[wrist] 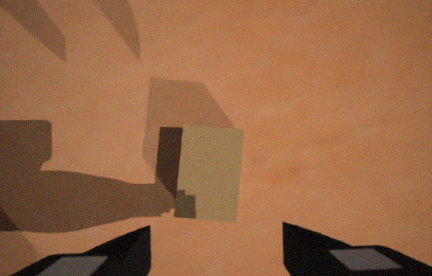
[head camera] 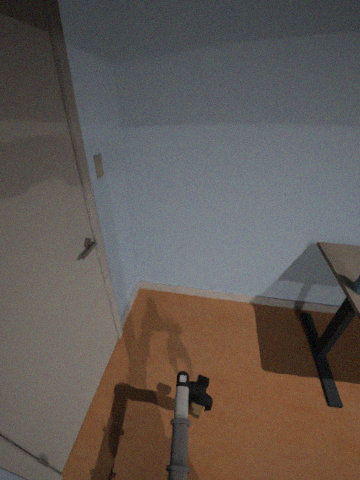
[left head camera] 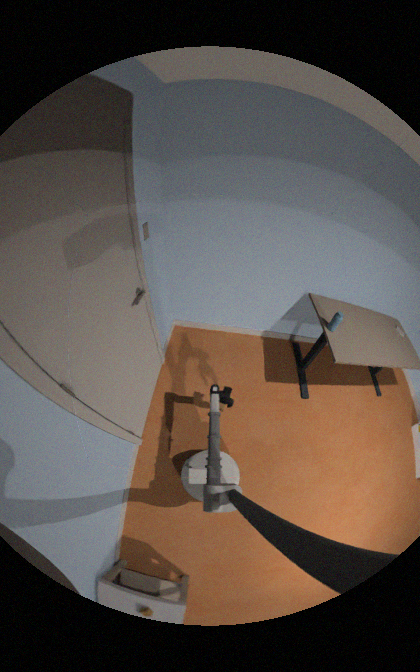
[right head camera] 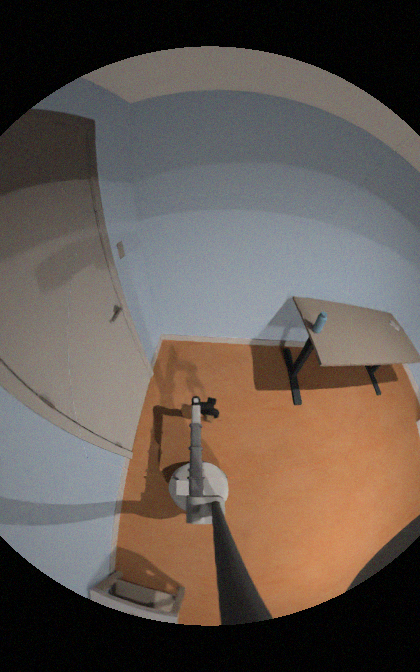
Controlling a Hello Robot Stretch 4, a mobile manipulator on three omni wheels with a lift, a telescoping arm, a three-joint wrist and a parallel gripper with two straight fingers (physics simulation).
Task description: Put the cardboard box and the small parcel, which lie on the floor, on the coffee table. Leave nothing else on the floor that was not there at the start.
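Places are measured from the robot's base along level axes (x left, y ahead, z down), in metres.
Where they show: gripper, fingertip midpoint: (wrist: 217, 244) (head camera: 197, 406) (right head camera: 209, 415).
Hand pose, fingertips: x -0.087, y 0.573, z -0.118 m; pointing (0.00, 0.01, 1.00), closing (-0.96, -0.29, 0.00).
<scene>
After its pixels a point has its place.
A tan, box-shaped item (wrist: 212, 167) {x -0.097, y 0.613, z -0.023 m} (head camera: 197, 410) {x -0.094, y 0.583, z -0.023 m} lies on the floor below my gripper. I cannot tell whether it is the cardboard box or the small parcel; the other one cannot be made out. My gripper (wrist: 217, 244) {x -0.087, y 0.573, z -0.118 m} (head camera: 205, 393) (left head camera: 229, 396) (right head camera: 213, 407) is open and points down above the floor. In the wrist view the item is ahead of the fingertips, slightly left of the middle between them, its sides nearly in line with the fingers. A table (left head camera: 370, 345) (right head camera: 360, 340) {x -1.335, y 0.812, z -0.693 m} (head camera: 342, 257) {x -0.957, y 1.222, z -0.693 m} with a grey-brown top and black legs stands at the right; it may be the coffee table.
A blue bottle (left head camera: 335, 321) (right head camera: 320, 322) {x -0.877, y 0.907, z -0.796 m} stands near the table's left edge. A small pale item (left head camera: 400, 331) (right head camera: 394, 325) {x -2.171, y 0.995, z -0.702 m} lies near its far end. A door (head camera: 40, 260) {x 0.531, y 0.672, z -1.015 m} is at the left. A pale open-topped unit (left head camera: 142, 597) (right head camera: 137, 602) stands behind my base.
</scene>
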